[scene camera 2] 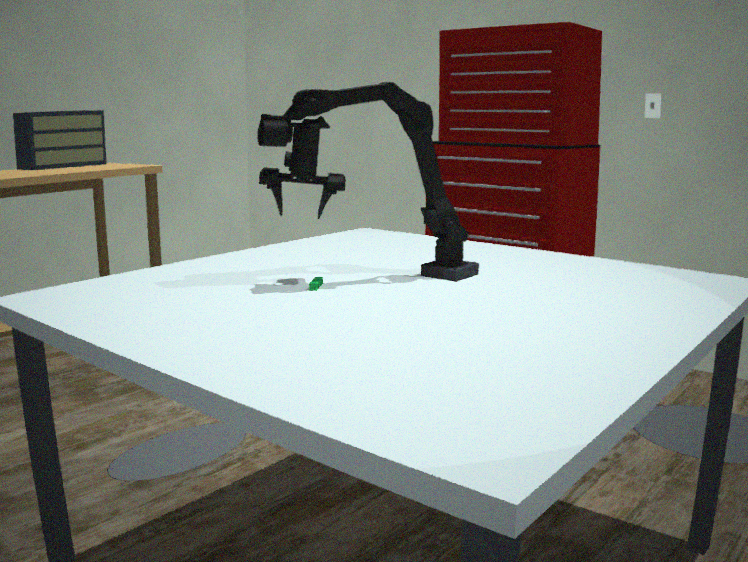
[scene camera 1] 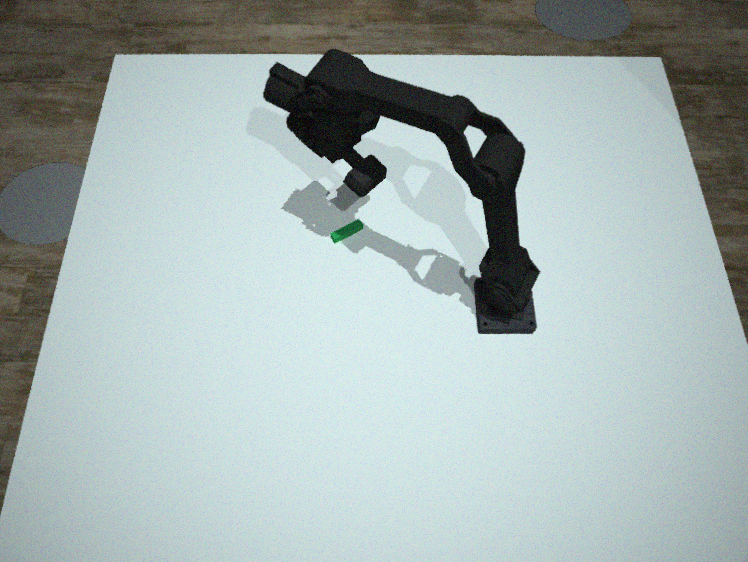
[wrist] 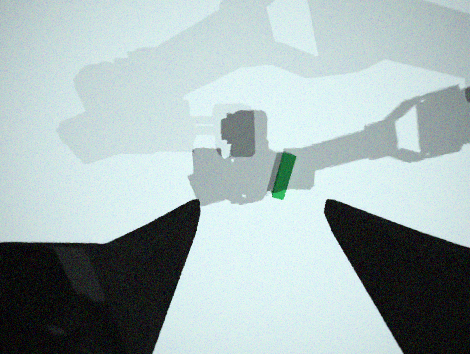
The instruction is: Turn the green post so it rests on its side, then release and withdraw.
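The green post [scene camera 1: 347, 230] [scene camera 2: 315, 283] [wrist: 284, 172] lies on its side on the white table [scene camera 1: 362, 392] [scene camera 2: 393, 362]. My gripper [scene camera 2: 299, 216] [wrist: 261, 205] is open and empty, with its fingers spread wide and pointing down. It hangs well above the table, apart from the post. In the wrist view the post shows beyond the gap between the fingertips, nearer the right one. In scene camera 1 the fingertips are hidden behind the gripper's own body.
The arm's base [scene camera 1: 506, 320] [scene camera 2: 449, 270] stands on the table to the right of the post. The arm's shadows fall around the post. Beyond the table stand a red drawer cabinet [scene camera 2: 520, 84] and a wooden bench [scene camera 2: 154, 205] bearing a small drawer box [scene camera 2: 67, 139].
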